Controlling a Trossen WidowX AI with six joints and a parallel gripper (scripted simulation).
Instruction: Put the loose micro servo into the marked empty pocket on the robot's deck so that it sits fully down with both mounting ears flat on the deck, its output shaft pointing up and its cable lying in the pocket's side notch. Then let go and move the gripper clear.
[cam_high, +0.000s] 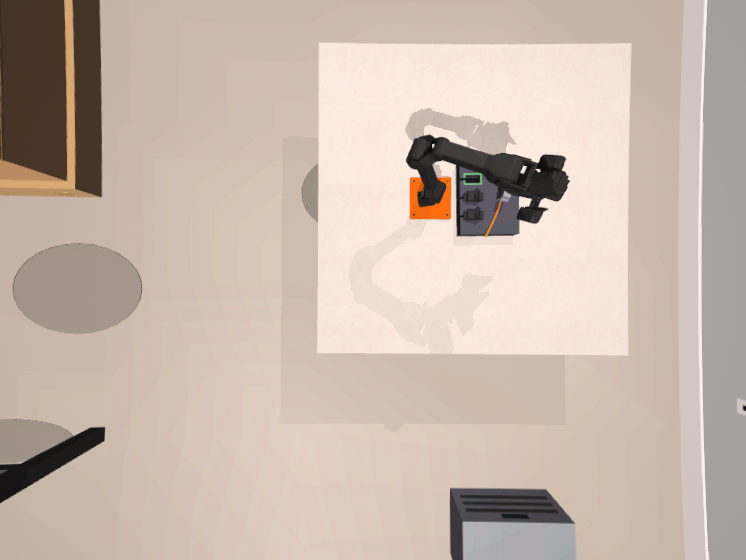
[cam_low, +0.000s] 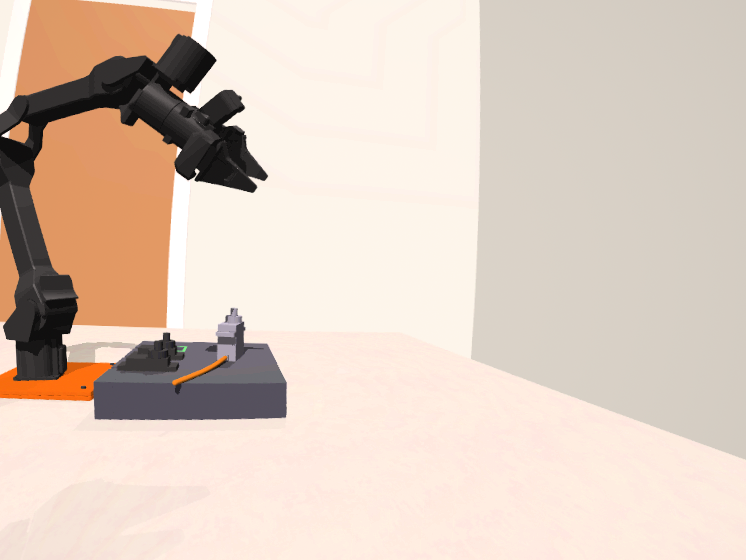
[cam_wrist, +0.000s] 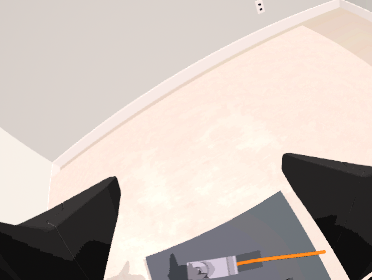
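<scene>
Now: gripper tip 29 cm above the dark deck, 8 cm to the right of it and 3 cm past it.
</scene>
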